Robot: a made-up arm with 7 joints. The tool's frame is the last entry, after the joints. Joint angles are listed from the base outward. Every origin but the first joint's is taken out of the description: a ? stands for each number. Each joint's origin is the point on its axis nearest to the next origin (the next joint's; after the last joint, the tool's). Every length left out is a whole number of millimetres.
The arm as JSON. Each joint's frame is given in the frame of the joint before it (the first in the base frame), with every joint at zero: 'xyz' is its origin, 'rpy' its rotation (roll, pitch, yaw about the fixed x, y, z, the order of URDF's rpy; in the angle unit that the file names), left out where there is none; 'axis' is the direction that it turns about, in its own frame. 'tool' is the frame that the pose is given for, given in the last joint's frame.
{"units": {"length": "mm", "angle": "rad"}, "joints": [
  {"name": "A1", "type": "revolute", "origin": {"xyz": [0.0, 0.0, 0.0], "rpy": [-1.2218, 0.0, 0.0]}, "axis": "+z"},
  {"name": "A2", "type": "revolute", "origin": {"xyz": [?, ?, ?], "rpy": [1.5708, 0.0, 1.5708]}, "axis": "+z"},
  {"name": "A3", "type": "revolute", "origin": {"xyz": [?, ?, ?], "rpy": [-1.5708, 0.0, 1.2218]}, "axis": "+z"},
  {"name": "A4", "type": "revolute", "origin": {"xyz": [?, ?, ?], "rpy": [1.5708, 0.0, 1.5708]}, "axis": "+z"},
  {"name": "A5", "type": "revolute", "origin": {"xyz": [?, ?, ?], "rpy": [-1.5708, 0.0, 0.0]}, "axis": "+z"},
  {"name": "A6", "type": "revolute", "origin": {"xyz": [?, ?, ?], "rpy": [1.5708, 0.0, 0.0]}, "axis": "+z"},
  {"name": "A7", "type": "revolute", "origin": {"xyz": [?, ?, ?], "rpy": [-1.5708, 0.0, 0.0]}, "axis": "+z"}
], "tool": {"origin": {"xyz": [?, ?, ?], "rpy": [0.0, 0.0, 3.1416]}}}
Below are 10 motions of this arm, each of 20 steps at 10 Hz.
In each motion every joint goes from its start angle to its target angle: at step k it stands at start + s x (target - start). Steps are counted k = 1, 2, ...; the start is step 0. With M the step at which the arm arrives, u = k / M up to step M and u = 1 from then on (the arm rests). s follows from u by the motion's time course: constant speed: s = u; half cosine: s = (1 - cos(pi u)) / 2; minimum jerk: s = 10 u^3 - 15 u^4 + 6 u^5.
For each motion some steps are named. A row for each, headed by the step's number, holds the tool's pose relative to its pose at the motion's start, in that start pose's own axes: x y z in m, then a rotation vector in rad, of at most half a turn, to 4 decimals.
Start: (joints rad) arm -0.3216 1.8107 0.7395 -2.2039 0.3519 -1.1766 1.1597
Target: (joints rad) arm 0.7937 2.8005 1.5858 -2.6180 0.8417 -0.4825 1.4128
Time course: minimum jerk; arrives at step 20
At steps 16, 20:
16: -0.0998 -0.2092 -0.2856 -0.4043 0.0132 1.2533
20: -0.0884 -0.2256 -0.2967 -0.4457 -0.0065 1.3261

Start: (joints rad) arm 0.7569 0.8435 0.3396 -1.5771 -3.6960 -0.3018 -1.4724
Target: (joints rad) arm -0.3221 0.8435 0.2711 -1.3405 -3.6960 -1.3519 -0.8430
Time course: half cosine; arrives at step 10
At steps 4, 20:
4: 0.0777 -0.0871 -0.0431 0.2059 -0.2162 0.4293
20: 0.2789 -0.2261 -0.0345 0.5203 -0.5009 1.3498

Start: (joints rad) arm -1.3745 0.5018 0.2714 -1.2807 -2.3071 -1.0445 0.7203
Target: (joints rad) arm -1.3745 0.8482 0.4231 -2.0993 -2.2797 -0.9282 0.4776
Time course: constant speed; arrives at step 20
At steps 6, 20:
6: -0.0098 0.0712 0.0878 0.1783 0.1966 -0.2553
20: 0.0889 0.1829 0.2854 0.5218 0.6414 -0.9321

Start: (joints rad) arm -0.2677 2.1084 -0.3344 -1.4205 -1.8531 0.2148 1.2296
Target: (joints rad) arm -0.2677 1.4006 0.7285 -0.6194 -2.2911 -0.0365 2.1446
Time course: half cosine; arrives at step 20
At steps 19, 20:
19: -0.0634 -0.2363 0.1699 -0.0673 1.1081 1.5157
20: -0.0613 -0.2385 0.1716 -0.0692 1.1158 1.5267

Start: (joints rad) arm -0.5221 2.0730 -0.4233 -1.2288 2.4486 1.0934 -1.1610
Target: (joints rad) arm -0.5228 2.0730 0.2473 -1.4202 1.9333 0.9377 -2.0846
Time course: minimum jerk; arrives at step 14
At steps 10, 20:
10: 0.1644 -0.0740 0.1124 0.5037 -0.0089 -1.3209
20: 0.1838 -0.0939 0.1377 0.6261 0.0348 -1.5251

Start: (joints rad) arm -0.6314 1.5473 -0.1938 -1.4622 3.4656 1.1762 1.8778
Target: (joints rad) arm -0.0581 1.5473 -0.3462 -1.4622 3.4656 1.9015 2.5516
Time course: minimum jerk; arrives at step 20
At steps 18, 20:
18: 0.2130 0.0159 0.1884 0.2213 -0.2161 1.2424
20: 0.2147 0.0169 0.1900 0.2238 -0.2170 1.2531

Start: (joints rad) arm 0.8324 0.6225 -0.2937 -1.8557 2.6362 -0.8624 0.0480
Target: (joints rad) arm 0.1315 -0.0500 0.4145 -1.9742 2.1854 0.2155 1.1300
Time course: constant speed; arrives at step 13
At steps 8, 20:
8: -0.0911 -0.2152 0.0349 -0.3893 0.9726 0.9575
20: -0.0831 -0.2977 0.0728 -0.3886 1.5709 1.2835

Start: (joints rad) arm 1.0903 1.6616 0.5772 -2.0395 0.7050 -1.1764 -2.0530
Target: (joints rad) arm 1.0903 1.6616 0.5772 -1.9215 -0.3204 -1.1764 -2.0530
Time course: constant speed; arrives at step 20
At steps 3, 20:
3: -0.0031 -0.0029 0.0048 0.0513 -0.1289 -0.0687
20: -0.0217 -0.0173 0.0325 0.3270 -0.8858 -0.4153

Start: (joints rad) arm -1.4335 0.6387 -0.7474 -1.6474 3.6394 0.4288 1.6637
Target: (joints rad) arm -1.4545 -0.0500 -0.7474 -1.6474 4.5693 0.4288 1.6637
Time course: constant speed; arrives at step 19
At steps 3, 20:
3: 0.0296 0.0055 -0.0250 0.0733 0.0541 0.2186
20: 0.1722 0.1010 -0.1409 0.3484 0.1814 1.4412

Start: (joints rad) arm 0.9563 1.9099 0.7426 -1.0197 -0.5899 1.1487 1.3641
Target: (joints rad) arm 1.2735 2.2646 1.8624 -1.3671 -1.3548 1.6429 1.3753
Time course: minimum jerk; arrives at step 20
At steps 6, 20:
6: 0.0719 0.0087 -0.0014 0.1096 -0.1278 0.1216
20: 0.3617 0.1678 0.0613 0.7982 -0.4710 0.9437

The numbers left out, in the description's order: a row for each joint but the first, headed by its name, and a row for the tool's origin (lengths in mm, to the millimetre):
A2: 0.0 0.0 0.0
A3: 208.0 -76.0 0.0
A4: 0.0 -25.0 0.0
A5: 44.0 -360.0 0.0
A6: 0.0 0.0 0.0
A7: 0.0 0.0 0.0
tool: 0.0 0.0 0.0

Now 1 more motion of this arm.
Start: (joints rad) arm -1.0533 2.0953 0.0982 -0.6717 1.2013 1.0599 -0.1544
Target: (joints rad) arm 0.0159 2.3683 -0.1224 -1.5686 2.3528 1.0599 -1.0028
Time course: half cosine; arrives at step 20
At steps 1, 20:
1: 0.0009 -0.0027 -0.0001 -0.0039 0.0004 -0.0119
20: -0.3004 -0.3701 -0.1063 -1.1778 0.8031 -1.3765

